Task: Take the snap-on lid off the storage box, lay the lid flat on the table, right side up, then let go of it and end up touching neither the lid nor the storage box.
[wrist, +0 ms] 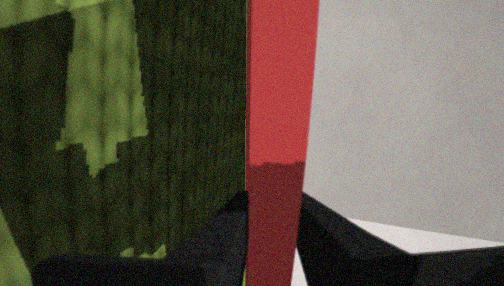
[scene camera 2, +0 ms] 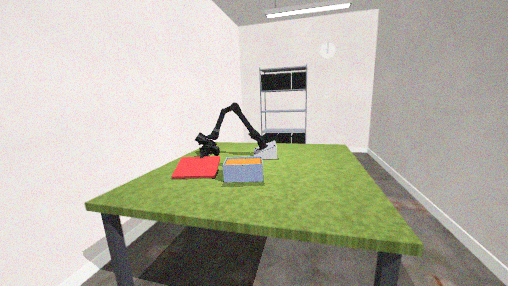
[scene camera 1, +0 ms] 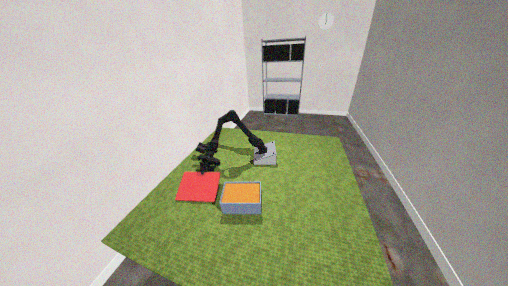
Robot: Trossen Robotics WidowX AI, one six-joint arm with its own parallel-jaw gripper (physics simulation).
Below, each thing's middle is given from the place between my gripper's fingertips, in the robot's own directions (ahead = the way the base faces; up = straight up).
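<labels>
Red lid (scene camera 1: 195, 187): 2 cm below my hand, 7 cm ahead of it.
</labels>
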